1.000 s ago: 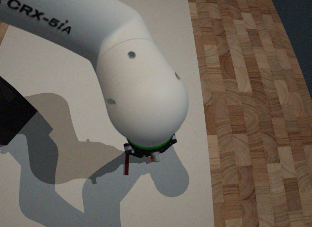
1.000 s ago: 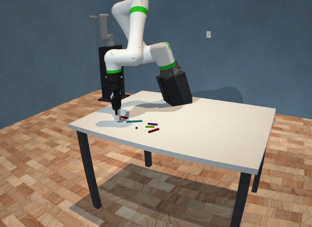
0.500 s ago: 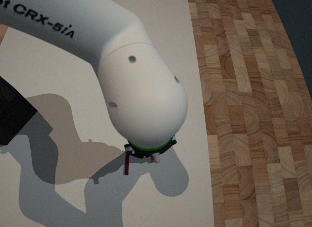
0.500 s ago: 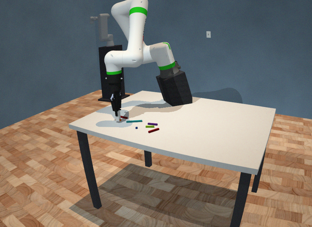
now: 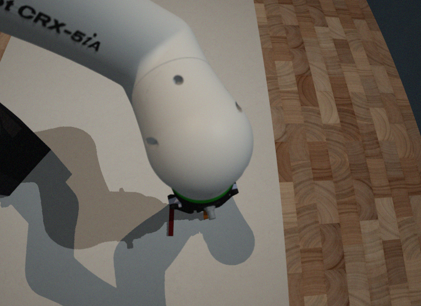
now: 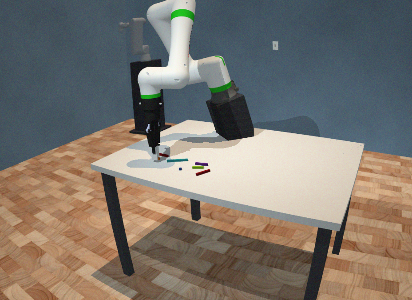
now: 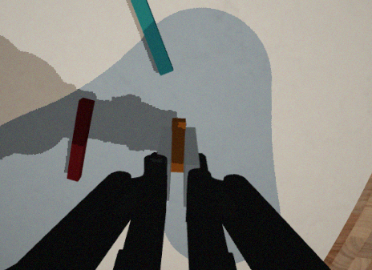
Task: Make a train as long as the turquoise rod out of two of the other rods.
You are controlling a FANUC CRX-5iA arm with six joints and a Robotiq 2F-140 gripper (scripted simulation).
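Right now the purple rod is 40 mm behind my hand, 220 mm to the left of it and 40 mm below it. The rest, counted from my hand: small blue rod 40 mm ahead, 160 mm to the left, 40 mm below; then turquoise rod 40 mm behind, 90 mm to the left, 40 mm below; then orange rod 30 mm below.
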